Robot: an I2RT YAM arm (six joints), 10 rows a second.
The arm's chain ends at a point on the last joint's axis. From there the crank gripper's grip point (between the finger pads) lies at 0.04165 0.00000 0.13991 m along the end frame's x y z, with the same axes.
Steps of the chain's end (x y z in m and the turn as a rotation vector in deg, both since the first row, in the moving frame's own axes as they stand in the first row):
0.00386 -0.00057 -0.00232 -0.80 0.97 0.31
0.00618 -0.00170 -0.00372 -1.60 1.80 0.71
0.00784 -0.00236 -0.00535 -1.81 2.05 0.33
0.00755 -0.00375 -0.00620 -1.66 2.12 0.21
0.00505 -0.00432 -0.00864 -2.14 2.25 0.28
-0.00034 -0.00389 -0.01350 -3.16 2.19 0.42
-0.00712 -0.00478 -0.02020 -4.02 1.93 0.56
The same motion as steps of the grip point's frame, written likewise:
0.00622 0.00161 -0.00306 -0.80 0.97 0.31
0.01053 0.00273 -0.00516 -1.60 1.80 0.71
0.01280 0.00229 -0.00700 -1.81 2.05 0.33
0.01269 0.00044 -0.00790 -1.66 2.12 0.21
0.01050 0.00109 -0.01048 -2.14 2.25 0.28
0.00494 0.00410 -0.01541 -3.16 2.19 0.42
-0.00249 0.00541 -0.02204 -4.02 1.93 0.56

